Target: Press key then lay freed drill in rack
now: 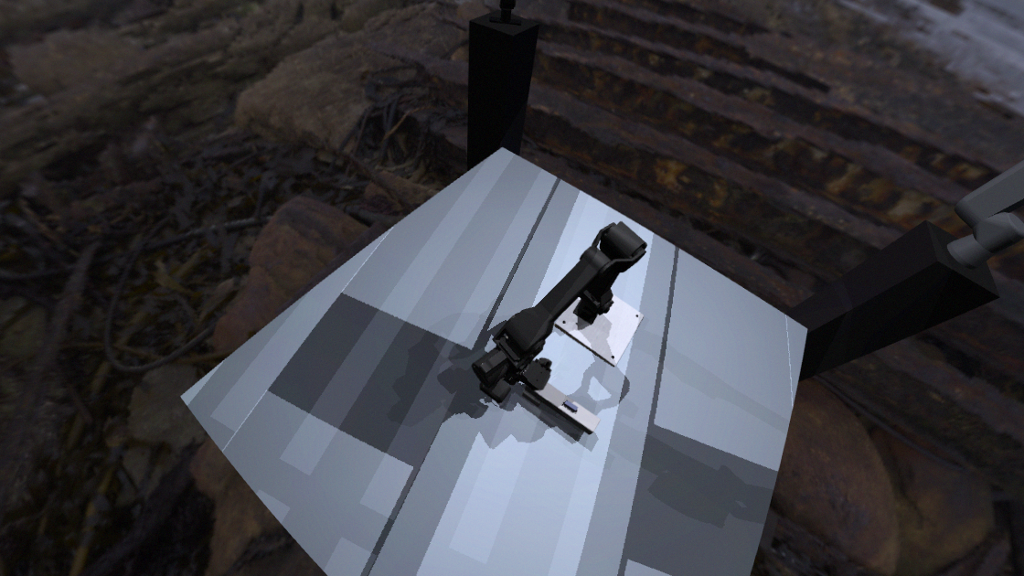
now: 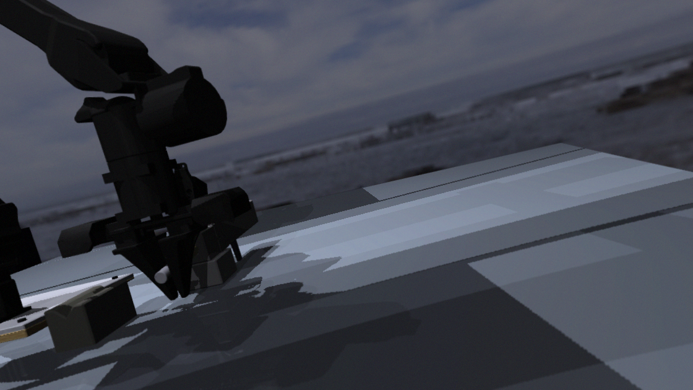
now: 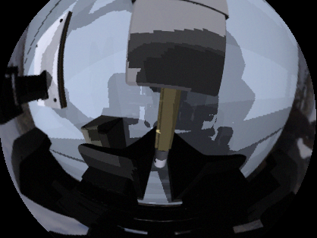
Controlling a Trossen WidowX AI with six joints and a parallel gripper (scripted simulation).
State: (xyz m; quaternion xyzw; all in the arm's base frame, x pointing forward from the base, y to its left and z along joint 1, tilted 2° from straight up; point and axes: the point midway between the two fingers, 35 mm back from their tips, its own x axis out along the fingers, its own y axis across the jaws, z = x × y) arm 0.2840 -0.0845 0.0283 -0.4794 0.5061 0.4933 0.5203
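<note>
Right now the drill is 40 mm to the left of my gripper tip and 40 mm above it. The rest, counted from my gripper tip: grey fixture block 140 mm to the left, 40 mm above, 10 mm ahead; rack 80 mm behind, 20 mm to the right, 10 mm above; dark key 160 mm to the left, 40 mm above, 10 mm ahead.
</note>
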